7 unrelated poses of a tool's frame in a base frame.
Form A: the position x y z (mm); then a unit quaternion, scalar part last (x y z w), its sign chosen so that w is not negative.
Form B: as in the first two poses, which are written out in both.
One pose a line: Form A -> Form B
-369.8 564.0 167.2 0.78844 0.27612 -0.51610 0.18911 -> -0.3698 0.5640 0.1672 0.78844 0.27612 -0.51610 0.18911
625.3 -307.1 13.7 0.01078 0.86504 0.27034 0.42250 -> 0.6253 -0.3071 0.0137 0.01078 0.86504 0.27034 0.42250
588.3 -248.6 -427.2 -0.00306 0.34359 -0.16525 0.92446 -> 0.5883 -0.2486 -0.4272 -0.00306 0.34359 -0.16525 0.92446
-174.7 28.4 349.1 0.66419 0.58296 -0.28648 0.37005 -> -0.1747 0.0284 0.3491 0.66419 0.58296 -0.28648 0.37005
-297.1 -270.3 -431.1 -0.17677 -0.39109 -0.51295 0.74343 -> -0.2971 -0.2703 -0.4311 -0.17677 -0.39109 -0.51295 0.74343
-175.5 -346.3 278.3 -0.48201 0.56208 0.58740 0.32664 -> -0.1755 -0.3463 0.2783 -0.48201 0.56208 0.58740 0.32664
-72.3 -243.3 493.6 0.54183 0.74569 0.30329 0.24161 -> -0.0723 -0.2433 0.4936 0.54183 0.74569 0.30329 0.24161
